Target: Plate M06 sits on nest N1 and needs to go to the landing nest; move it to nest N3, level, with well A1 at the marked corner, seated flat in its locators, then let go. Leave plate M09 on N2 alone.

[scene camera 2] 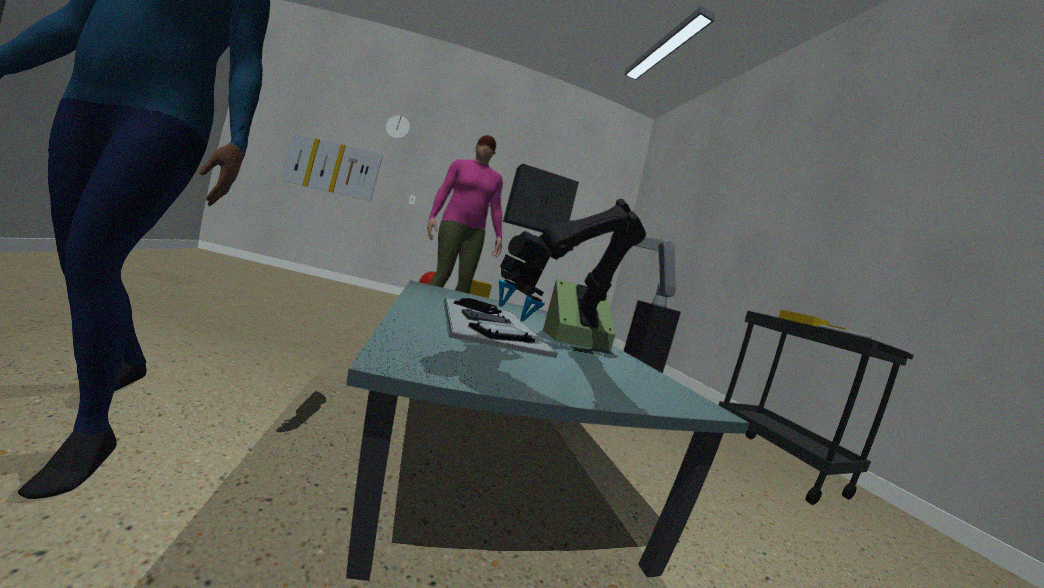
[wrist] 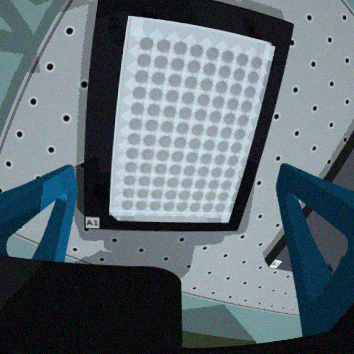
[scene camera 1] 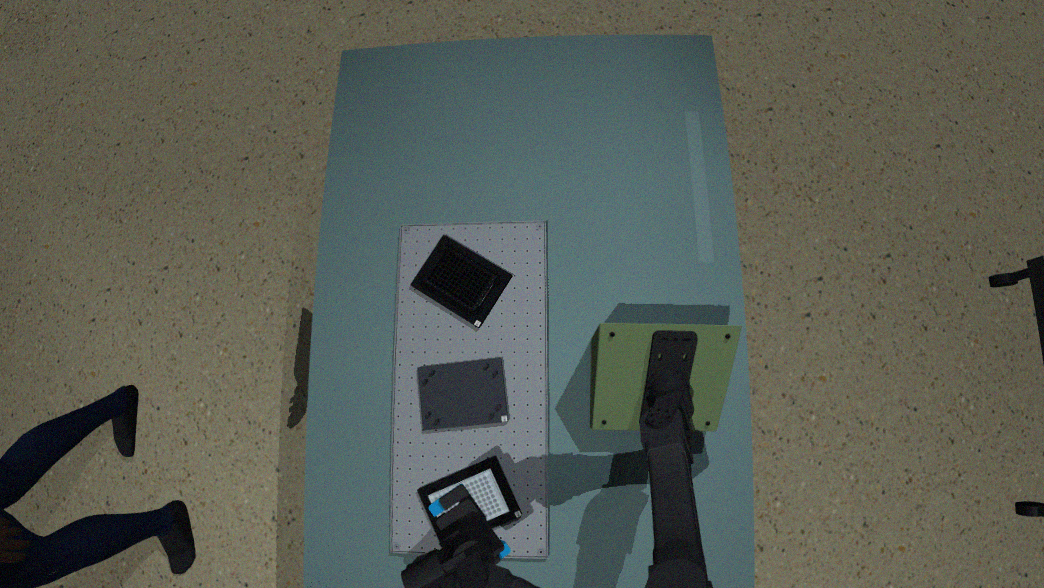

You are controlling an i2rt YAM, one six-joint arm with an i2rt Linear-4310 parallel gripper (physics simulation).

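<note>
A white 96-well plate (scene camera 1: 482,493) (wrist: 185,120) sits in a black nest (scene camera 1: 509,490) (wrist: 101,125), whose A1 tag (scene camera 1: 517,514) (wrist: 92,222) is at one corner. My gripper (scene camera 1: 470,528) (scene camera 2: 513,311) (wrist: 176,175) is open and empty; it hangs above this plate, with its blue fingers apart on either side in the wrist view. A dark grey nest (scene camera 1: 462,394) (wrist: 346,172) in the middle holds no plate; its A1 tag (scene camera 1: 504,418) (wrist: 275,263) shows. A black plate (scene camera 1: 461,277) sits in the far black nest, turned at an angle. Plate and nest numbers are not readable.
The nests stand on a perforated board (scene camera 1: 526,350) (wrist: 300,90) on the blue-green table (scene camera 1: 511,131) (scene camera 2: 423,365). The arm's green base (scene camera 1: 617,379) (scene camera 2: 558,314) is right of the board. Two people and a black cart (scene camera 2: 825,445) stand around the table.
</note>
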